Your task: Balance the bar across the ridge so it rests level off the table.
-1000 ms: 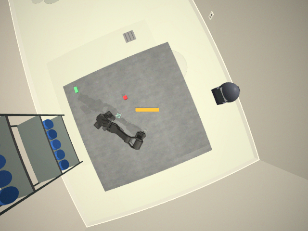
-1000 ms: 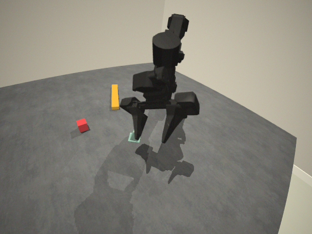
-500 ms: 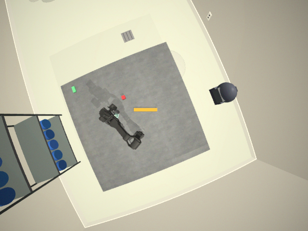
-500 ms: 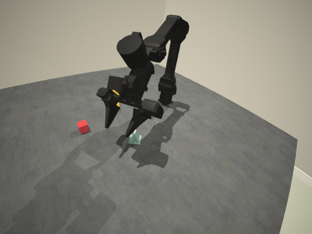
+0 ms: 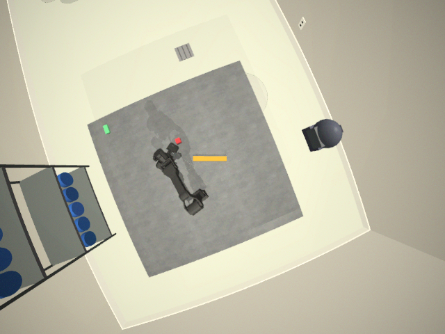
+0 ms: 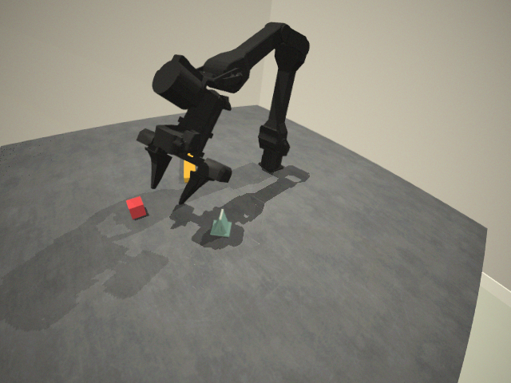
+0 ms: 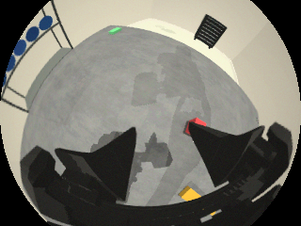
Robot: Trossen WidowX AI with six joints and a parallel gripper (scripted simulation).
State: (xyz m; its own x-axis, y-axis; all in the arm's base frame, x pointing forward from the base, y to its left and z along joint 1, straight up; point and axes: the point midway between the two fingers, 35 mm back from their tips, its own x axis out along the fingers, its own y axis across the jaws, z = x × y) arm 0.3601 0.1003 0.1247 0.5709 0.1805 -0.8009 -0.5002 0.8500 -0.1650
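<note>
Now: gripper tip 150 mm past the bar, 260 mm to the left of it and 90 mm above it. Round my gripper tip: green block (360 mm ahead, 390 mm to the left, 90 mm below); then red cube (50 mm ahead, 90 mm to the right, 80 mm below).
</note>
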